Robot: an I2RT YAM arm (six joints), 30 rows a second.
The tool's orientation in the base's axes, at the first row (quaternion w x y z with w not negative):
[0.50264 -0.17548 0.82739 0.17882]
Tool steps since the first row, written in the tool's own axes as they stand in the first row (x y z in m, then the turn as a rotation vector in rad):
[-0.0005 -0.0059 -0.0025 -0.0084 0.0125 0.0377]
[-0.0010 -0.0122 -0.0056 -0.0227 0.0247 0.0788]
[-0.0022 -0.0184 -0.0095 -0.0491 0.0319 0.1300]
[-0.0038 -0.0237 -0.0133 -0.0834 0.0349 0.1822]
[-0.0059 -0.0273 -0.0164 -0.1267 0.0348 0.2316]
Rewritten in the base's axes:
[0.0011 -0.0063 0.0008 0.0268 0.0297 -0.0072]
[0.0019 -0.0132 0.0018 0.0588 0.0613 -0.0107]
[0.0023 -0.0203 0.0039 0.1062 0.0947 -0.0083]
[0.0026 -0.0266 0.0063 0.1598 0.1258 0.0003]
[0.0028 -0.0310 0.0091 0.2166 0.1538 0.0177]

